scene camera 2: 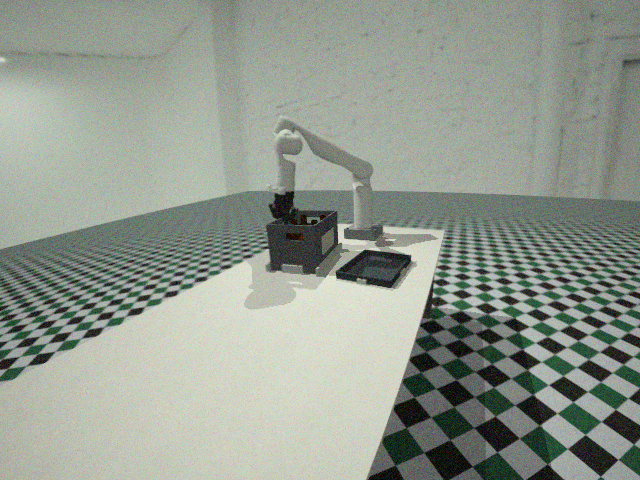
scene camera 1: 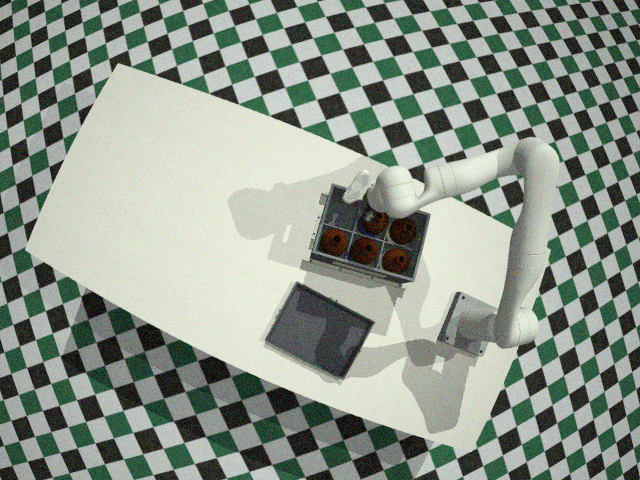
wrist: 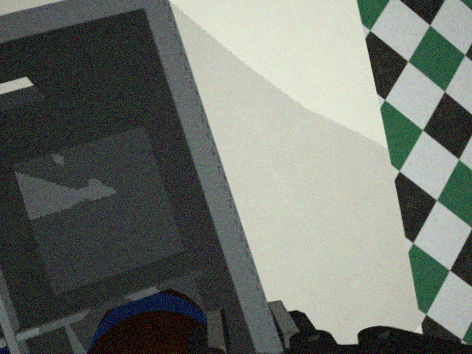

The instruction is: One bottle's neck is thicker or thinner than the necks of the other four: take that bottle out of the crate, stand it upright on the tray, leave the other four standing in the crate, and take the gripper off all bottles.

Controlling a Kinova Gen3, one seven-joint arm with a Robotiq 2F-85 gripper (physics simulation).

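Seen in the pictures: arm's base at its link origin: (scene camera 2: 363, 227) (scene camera 1: 471, 323).
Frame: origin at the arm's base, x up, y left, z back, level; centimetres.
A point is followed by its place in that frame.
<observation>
A dark grey crate (scene camera 1: 365, 271) @(z -36.3, x 4.2, y -7.2 cm) (scene camera 2: 296, 250) @(z -51.4, x 3.9, y -15.0 cm) (wrist: 213, 175) @(z -45.6, x 13.0, y -25.7 cm) with six cells holds five brown bottles. One stands in the front left cell (scene camera 1: 333, 241) @(z -47.1, x 11.8, y -11.8 cm), one in the front middle cell (scene camera 1: 364, 250) @(z -38.9, x 11.8, y -11.6 cm) and one in the front right cell (scene camera 1: 395, 260) @(z -29.9, x 9.4, y -11.5 cm); the back left cell is empty. A fourth stands at the back right (scene camera 1: 403, 230) @(z -29.6, x 9.6, y -19.7 cm). The blue-labelled bottle (scene camera 1: 375, 222) @(z -37.3, x 8.2, y -20.1 cm) (wrist: 151, 328) @(z -40.6, x 5.7, y -22.3 cm) stands in the back middle cell under my wrist. My gripper (scene camera 2: 284, 210) reaches down onto its top and is shut on its neck; the wrist view shows only finger parts at its bottom edge. The grey tray (scene camera 1: 318, 329) @(z -44.2, x -4.1, y 11.5 cm) (scene camera 2: 366, 278) @(z -56.1, x -2.7, y 10.4 cm) lies empty in front of the crate.
The arm's base (scene camera 1: 466, 324) @(z -4.1, x 6.4, y 0.8 cm) (scene camera 2: 363, 232) @(z -7.7, x -0.8, y 1.4 cm) is bolted to the white table (scene camera 1: 175, 190) @(z -96.4, x -4.6, y -17.1 cm) (scene camera 2: 270, 381) @(z -102.7, x -4.5, y -0.1 cm) right of the crate. The table's edge runs close behind the crate, with chequered floor (scene camera 1: 366, 57) (wrist: 392, 105) beyond.
</observation>
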